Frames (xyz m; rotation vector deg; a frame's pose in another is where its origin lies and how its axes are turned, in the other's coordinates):
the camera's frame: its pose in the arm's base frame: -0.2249 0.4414 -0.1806 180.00 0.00 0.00
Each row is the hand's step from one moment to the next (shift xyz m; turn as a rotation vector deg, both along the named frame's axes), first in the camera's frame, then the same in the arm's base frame.
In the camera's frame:
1: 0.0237 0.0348 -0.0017 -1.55 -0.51 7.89
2: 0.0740 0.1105 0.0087 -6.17 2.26 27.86
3: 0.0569 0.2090 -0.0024 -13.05 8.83 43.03
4: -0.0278 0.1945 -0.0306 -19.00 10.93 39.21
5: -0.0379 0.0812 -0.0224 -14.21 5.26 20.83
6: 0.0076 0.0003 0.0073 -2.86 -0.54 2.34
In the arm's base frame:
1: 0.0237 -0.0348 0.0017 -1.55 0.51 -7.89
2: 0.0740 -0.1105 -0.0087 -6.17 -2.26 -27.86
3: 0.0569 -0.2090 0.0024 -13.05 -8.83 -43.03
4: -0.0278 -0.1945 0.0306 -19.00 -10.93 -39.21
5: -0.0379 -0.0812 0.0224 -14.21 -5.26 -20.83
6: 0.0076 -0.0003 -0.0073 -2.86 0.54 -2.34

